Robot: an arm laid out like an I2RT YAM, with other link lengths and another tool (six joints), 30 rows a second.
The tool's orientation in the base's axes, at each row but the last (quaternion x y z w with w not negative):
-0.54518 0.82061 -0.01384 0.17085
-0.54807 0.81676 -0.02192 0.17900
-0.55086 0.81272 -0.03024 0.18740
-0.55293 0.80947 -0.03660 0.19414
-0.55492 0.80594 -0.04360 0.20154
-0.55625 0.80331 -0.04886 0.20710
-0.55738 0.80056 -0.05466 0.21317
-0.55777 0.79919 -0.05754 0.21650
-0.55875 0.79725 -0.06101 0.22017
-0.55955 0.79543 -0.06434 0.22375
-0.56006 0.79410 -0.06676 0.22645
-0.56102 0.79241 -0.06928 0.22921
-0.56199 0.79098 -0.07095 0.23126
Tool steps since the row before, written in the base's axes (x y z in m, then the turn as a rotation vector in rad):
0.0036 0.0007 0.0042 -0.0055 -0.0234 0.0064
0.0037 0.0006 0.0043 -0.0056 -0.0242 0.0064
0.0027 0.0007 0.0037 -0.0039 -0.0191 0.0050
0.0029 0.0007 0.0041 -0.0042 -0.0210 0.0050
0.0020 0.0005 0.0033 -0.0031 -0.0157 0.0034
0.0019 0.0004 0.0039 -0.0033 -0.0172 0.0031
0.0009 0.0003 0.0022 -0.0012 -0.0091 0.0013
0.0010 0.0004 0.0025 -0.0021 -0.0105 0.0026
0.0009 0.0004 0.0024 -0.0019 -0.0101 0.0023
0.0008 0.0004 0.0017 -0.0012 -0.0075 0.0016
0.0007 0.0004 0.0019 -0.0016 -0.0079 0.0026
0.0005 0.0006 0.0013 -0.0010 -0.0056 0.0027
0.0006 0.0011 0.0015 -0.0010 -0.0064 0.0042
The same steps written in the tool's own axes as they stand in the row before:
-0.0030 -0.0038 -0.0028 0.0213 -0.0059 -0.0115
-0.0029 -0.0040 -0.0028 0.0220 -0.0062 -0.0116
-0.0025 -0.0031 -0.0024 0.0172 -0.0053 -0.0090
-0.0027 -0.0034 -0.0026 0.0190 -0.0058 -0.0094
-0.0020 -0.0025 -0.0022 0.0143 -0.0043 -0.0067
-0.0020 -0.0027 -0.0028 0.0158 -0.0045 -0.0067
-0.0012 -0.0014 -0.0016 0.0083 -0.0028 -0.0030
-0.0014 -0.0016 -0.0018 0.0095 -0.0029 -0.0048
-0.0013 -0.0015 -0.0017 0.0091 -0.0029 -0.0044
-0.0011 -0.0011 -0.0011 0.0068 -0.0023 -0.0031
-0.0011 -0.0011 -0.0013 0.0070 -0.0024 -0.0042
-0.0011 -0.0007 -0.0008 0.0047 -0.0022 -0.0037
-0.0016 -0.0007 -0.0009 0.0050 -0.0030 -0.0051

